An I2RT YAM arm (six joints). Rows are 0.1 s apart.
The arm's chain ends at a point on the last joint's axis. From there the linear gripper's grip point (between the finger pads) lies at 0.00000 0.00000 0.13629 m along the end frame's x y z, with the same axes.
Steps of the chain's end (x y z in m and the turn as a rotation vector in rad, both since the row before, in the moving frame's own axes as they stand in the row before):
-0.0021, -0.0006, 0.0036, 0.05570, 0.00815, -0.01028
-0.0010, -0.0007, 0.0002, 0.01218, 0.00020, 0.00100
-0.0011, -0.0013, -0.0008, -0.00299, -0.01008, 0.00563
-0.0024, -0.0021, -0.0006, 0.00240, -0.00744, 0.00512
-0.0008, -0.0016, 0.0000, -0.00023, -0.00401, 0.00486
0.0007, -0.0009, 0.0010, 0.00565, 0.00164, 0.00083
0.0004, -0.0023, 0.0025, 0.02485, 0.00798, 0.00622
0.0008, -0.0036, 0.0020, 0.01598, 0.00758, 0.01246
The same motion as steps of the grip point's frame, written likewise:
-0.0010, -0.0082, 0.0034, 0.05570, 0.00815, -0.01028
-0.0010, -0.0024, 0.0002, 0.01218, 0.00020, 0.00100
-0.0025, -0.0009, -0.0008, -0.00299, -0.01008, 0.00563
-0.0034, -0.0024, -0.0006, 0.00240, -0.00744, 0.00512
-0.0013, -0.0016, 0.0000, -0.00023, -0.00401, 0.00486
0.0009, -0.0017, 0.0010, 0.00565, 0.00164, 0.00083
0.0015, -0.0057, 0.0025, 0.02485, 0.00798, 0.00622
0.0018, -0.0058, 0.0020, 0.01598, 0.00758, 0.01246

